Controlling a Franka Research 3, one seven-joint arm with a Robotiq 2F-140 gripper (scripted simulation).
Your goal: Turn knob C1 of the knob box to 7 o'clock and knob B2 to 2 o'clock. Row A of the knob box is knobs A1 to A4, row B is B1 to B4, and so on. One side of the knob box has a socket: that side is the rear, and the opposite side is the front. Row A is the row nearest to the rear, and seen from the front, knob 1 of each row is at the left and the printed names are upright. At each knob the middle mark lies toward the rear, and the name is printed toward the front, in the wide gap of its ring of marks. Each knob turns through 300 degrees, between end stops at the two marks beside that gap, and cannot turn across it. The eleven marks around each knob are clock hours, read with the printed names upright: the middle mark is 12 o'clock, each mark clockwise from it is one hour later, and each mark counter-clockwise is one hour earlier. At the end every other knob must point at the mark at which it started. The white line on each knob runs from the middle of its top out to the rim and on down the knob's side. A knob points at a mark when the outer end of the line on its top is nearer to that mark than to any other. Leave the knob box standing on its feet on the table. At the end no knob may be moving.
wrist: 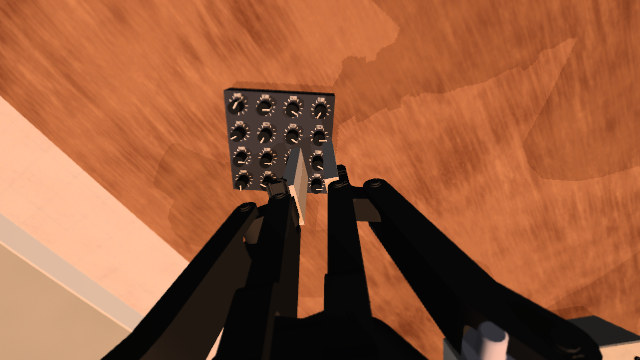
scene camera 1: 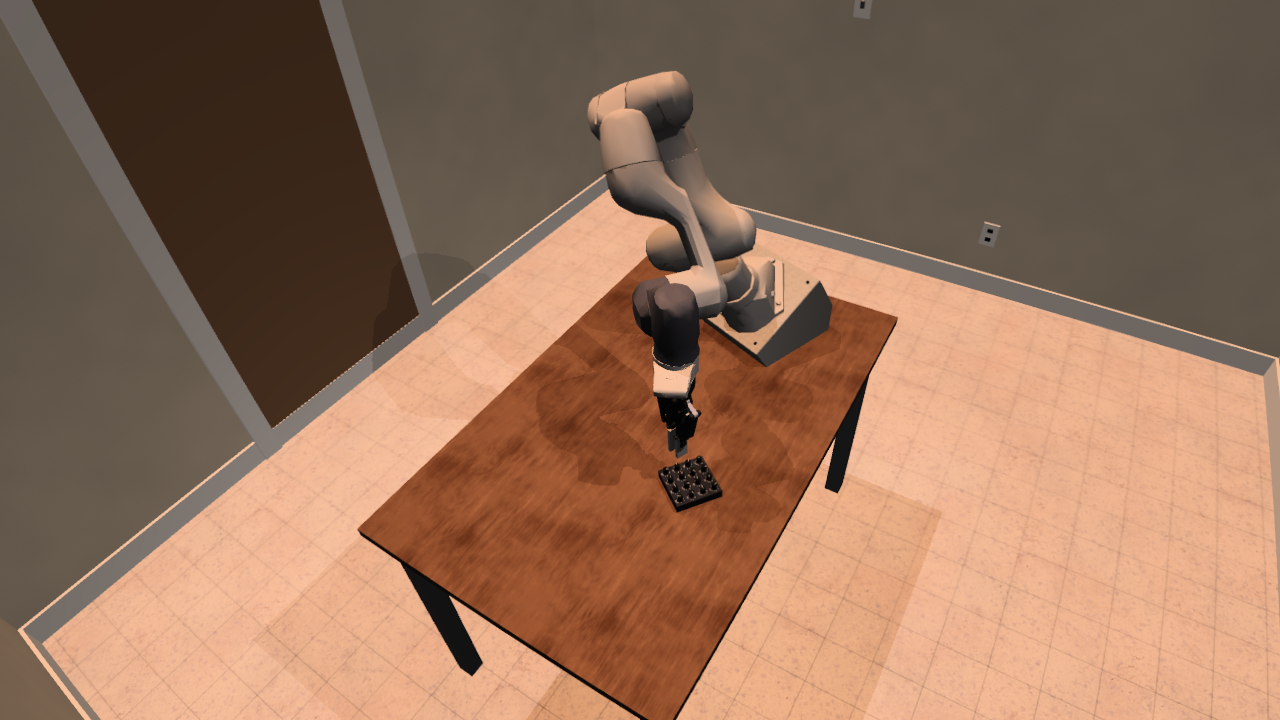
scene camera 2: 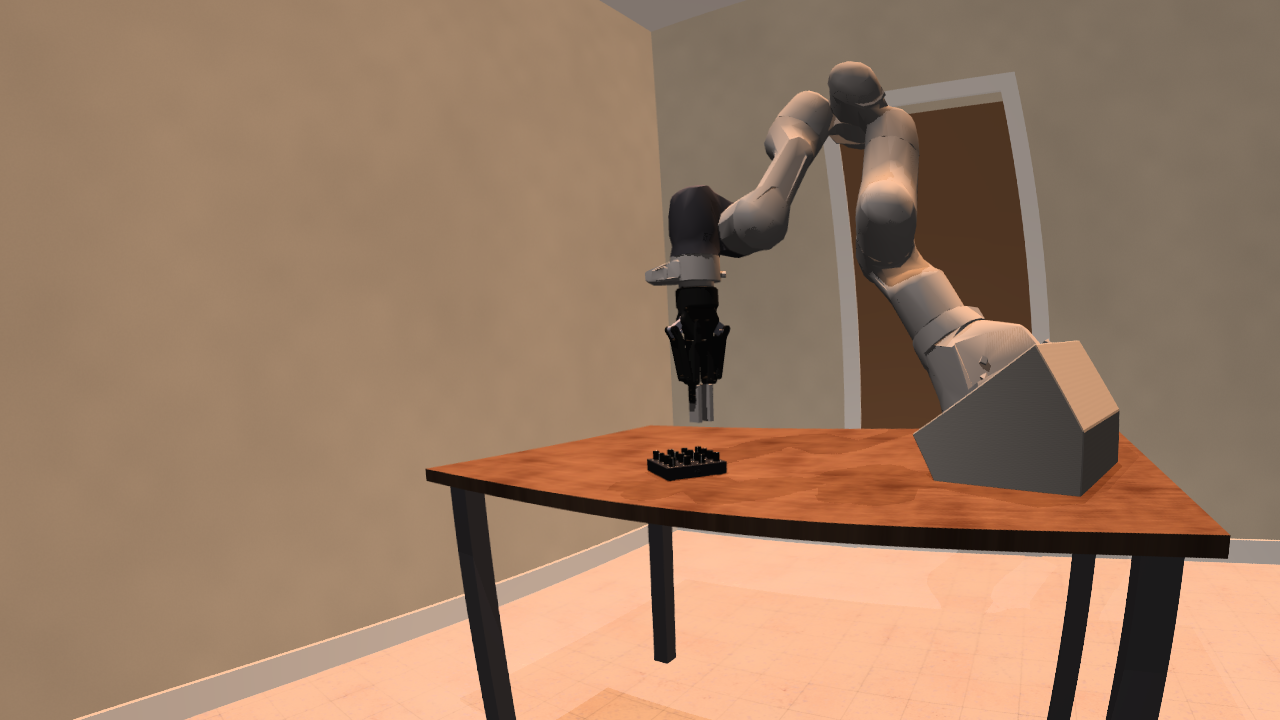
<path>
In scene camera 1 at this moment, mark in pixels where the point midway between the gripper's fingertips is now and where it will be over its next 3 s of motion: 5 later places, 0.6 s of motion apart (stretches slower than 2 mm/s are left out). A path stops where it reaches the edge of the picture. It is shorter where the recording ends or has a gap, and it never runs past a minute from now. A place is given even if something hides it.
The gripper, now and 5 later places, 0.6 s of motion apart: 677,451; 677,451; 676,455; 676,460; 676,462; 676,463
</path>
